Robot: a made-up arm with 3 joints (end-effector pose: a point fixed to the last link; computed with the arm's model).
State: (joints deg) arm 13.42 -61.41 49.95
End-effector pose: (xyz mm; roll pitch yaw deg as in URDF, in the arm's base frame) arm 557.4 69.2 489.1 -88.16 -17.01 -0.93
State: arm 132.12 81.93 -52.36
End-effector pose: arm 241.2 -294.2 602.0 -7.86 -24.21 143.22
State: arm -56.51 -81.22 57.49
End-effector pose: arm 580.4 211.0 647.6 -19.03 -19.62 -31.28
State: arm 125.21 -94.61 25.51
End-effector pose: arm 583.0 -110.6 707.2 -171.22 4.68 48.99
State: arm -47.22 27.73 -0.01
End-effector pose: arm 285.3 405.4 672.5 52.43 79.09 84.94
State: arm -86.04 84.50 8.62
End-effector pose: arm 228.1 190.1 866.9 51.50 34.30 142.61
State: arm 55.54 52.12 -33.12
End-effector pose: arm 270.7 48.6 332.5 -108.86 -19.79 -126.14
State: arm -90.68 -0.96 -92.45
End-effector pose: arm 592.0 376.7 1058.6 166.36 20.82 129.68
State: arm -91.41 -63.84 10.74
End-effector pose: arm 541.4 325.4 873.1 47.38 30.84 -7.98
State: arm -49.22 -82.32 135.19
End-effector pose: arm 612.4 11.5 776.2 -115.89 -33.79 30.30
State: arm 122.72 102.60 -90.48
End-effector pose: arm 197.6 -329.3 557.2 4.34 4.23 124.03
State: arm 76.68 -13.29 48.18
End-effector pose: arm 439.2 -201.4 595.6 -153.02 1.09 -32.35
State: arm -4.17 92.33 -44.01
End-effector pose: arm 230.8 406.1 578.8 -167.37 -6.25 -134.69
